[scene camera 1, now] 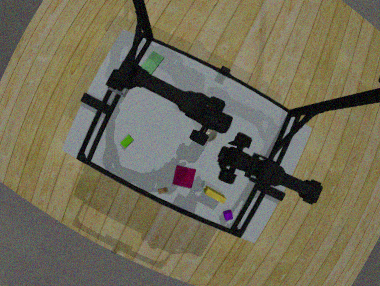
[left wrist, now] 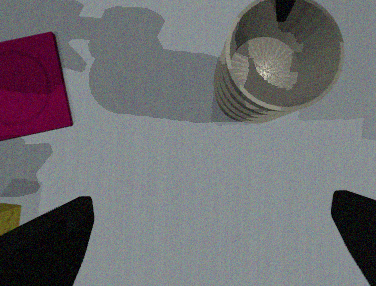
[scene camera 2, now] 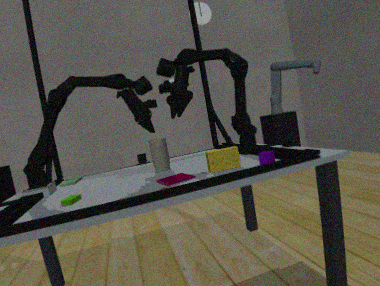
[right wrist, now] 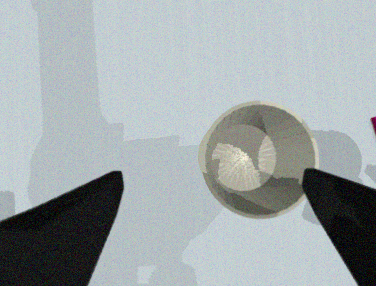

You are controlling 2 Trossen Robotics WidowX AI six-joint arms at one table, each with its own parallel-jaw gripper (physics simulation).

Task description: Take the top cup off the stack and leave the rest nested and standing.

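Frame: origin at the left arm's base, x back, y right, z up, level; millimetres.
Seen in the pictures: left gripper, between the fingertips: [left wrist: 212,204] [scene camera 2: 175,117]; right gripper, between the fingertips: [left wrist: 367,20] [scene camera 2: 153,132] [right wrist: 212,178]; left arm's base, origin of its link: [scene camera 2: 249,147]; right arm's base, origin of its link: [scene camera 2: 38,186].
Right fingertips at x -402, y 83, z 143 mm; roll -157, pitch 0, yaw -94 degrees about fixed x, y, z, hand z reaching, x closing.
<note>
Offsets run from my right fingertips to a thing's top centre. "spot": to the spot under its first point.
A stack of nested beige cups {dx +6, dy -33, dz -31 mm} [scene camera 1: 212,135] [scene camera 2: 160,156] [left wrist: 244,102] [right wrist: 260,200] stands upright on the table; several rims show at its side in the left wrist view. My right gripper [scene camera 2: 153,131] [right wrist: 212,178] is open and empty, its tips just above the stack. In the right wrist view its right fingertip overlaps the top cup's right rim, and its left fingertip lies well left of the cup. My left gripper [scene camera 2: 176,116] [left wrist: 212,204] is open and empty, higher up; the stack shows beyond its fingers, at the upper right in the left wrist view.
A magenta square {spot: dx -2, dy -269, dz -156 mm} [scene camera 1: 184,176] [scene camera 2: 176,179] [left wrist: 30,85] lies near the stack. A yellow block {dx +172, dy -289, dz -94 mm} [scene camera 1: 215,194] [scene camera 2: 223,159], purple block {dx +294, dy -371, dz -124 mm} [scene camera 1: 228,215] [scene camera 2: 267,157], small brown block {dx -71, dy -382, dz -156 mm} [scene camera 1: 163,190], bright green block {dx -338, dy -227, dz -149 mm} [scene camera 1: 127,141] [scene camera 2: 71,200] and pale green piece {dx -394, dy +192, dz -154 mm} [scene camera 1: 153,62] [scene camera 2: 71,181] lie farther out.
</note>
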